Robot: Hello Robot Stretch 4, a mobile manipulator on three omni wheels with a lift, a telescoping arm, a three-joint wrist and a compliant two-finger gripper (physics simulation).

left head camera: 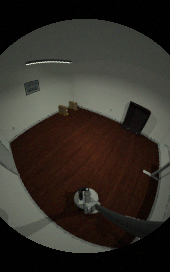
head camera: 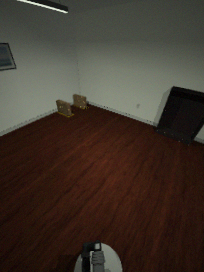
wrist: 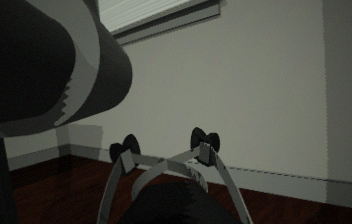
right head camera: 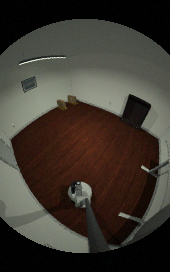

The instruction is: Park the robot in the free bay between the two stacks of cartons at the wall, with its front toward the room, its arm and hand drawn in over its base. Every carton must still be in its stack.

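Places are measured from the robot's base along level axes (x left, y back, z up), in millimetres.
Where they show: gripper, fingertip midpoint: [left head camera: 81,208] [wrist: 165,143] [right head camera: 72,201].
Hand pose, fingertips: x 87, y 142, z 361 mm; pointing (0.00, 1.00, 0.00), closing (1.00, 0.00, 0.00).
After its pixels a point has its place.
Two stacks of cartons, the left stack [head camera: 64,107] {x 804, y -3101, z 210 mm} [left head camera: 63,110] [right head camera: 61,104] {x 793, y -3070, z 171 mm} and the right stack [head camera: 80,101] {x 385, y -3618, z 184 mm} [left head camera: 73,105] {x 364, y -3594, z 170 mm} [right head camera: 72,100], stand upright and apart near the far corner, with a gap between them. Yellow lines show on the floor at their feet. They look small and far off; single cartons cannot be told apart. The robot's round pale base [head camera: 114,256] {x -144, y -98, z 185 mm} [left head camera: 93,194] {x -127, y -63, z 186 mm} [right head camera: 88,189] {x -153, y -45, z 186 mm} is at the bottom of the head views, with the wrist parts over it. My gripper [wrist: 165,143] {x 87, y 142, z 361 mm} is open, its fingertips apart with nothing between them.
A tall dark cabinet-like object [head camera: 181,116] {x -2002, y -2053, z 452 mm} [left head camera: 136,118] {x -2047, y -2013, z 493 mm} [right head camera: 136,111] {x -2049, y -2011, z 513 mm} leans or stands at the right wall. A picture [head camera: 6,56] {x 1663, y -2713, z 1494 mm} [left head camera: 32,87] {x 1754, y -2604, z 1444 mm} [right head camera: 29,84] {x 1758, y -2601, z 1447 mm} hangs on the left wall. White bar-like pieces show at the right edge of the side head views. The wrist view shows a window frame [wrist: 170,25] {x 169, y 967, z 744 mm}.
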